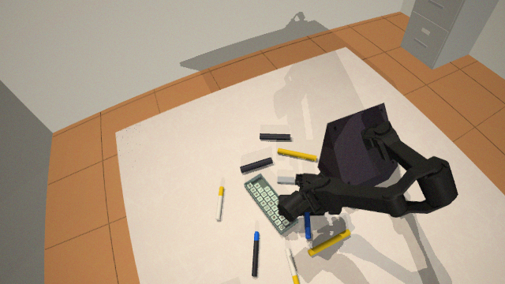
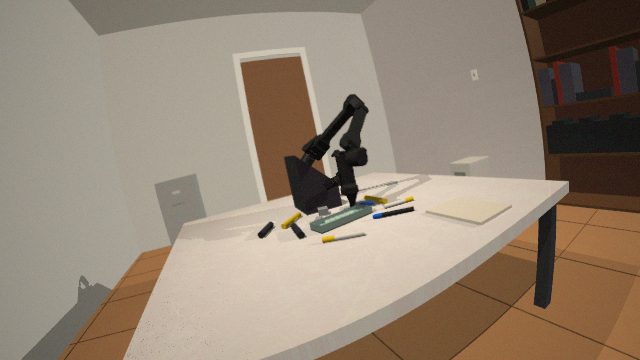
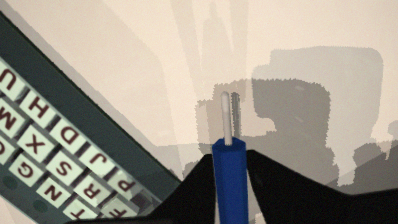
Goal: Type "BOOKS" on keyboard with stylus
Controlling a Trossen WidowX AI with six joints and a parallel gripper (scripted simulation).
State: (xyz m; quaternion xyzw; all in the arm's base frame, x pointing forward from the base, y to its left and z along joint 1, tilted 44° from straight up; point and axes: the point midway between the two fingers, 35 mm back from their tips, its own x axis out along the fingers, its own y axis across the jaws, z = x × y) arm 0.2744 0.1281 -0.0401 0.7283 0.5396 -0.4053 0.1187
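Right now my gripper tip is right at the blue stylus. Also, from my gripper tip: notepad (410 mm ahead, 170 mm to the left, 10 mm below); grey block (70 mm behind, 90 mm to the right); yellow cylinder (90 mm behind, 220 mm to the right).
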